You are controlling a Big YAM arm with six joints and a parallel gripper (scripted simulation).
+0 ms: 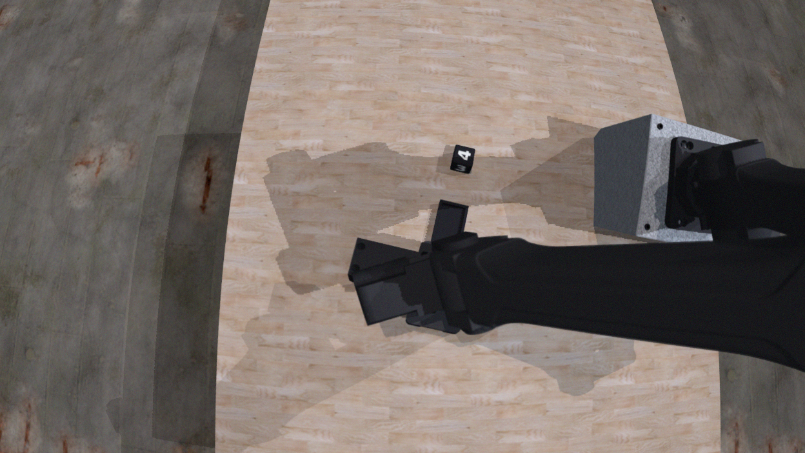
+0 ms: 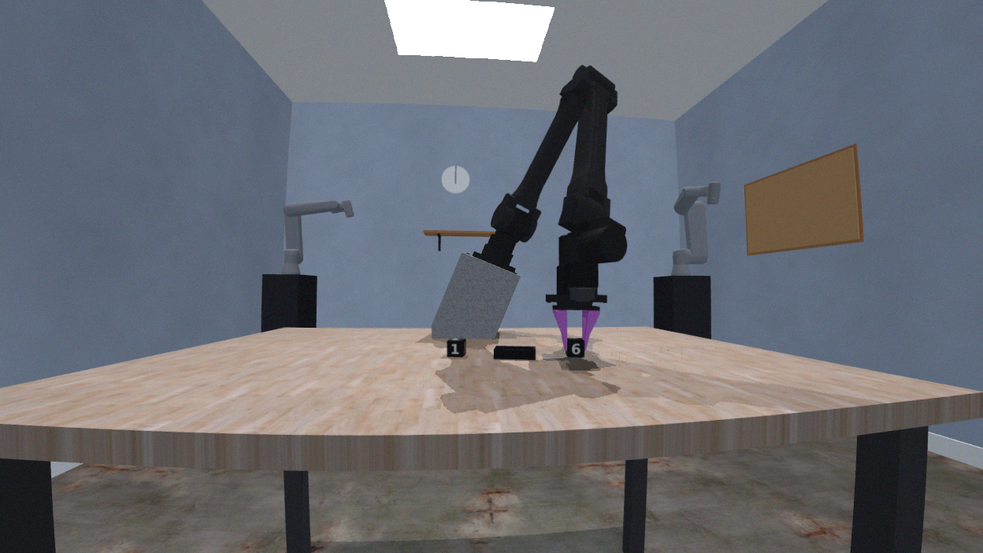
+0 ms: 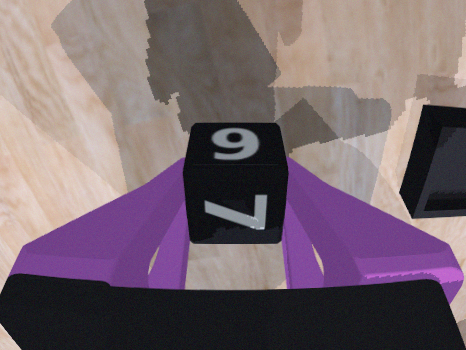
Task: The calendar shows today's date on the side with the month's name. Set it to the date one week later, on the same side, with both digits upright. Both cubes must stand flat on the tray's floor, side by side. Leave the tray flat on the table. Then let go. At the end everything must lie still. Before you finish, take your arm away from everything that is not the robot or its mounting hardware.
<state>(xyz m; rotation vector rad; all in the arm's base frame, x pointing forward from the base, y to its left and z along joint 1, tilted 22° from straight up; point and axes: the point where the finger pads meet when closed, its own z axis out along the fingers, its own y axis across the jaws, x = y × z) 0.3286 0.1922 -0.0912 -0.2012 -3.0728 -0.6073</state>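
Now: the black cube right at my hand. From my hand the other things lie so: black tray 10 mm behind, 110 mm to the right, 10 mm below.
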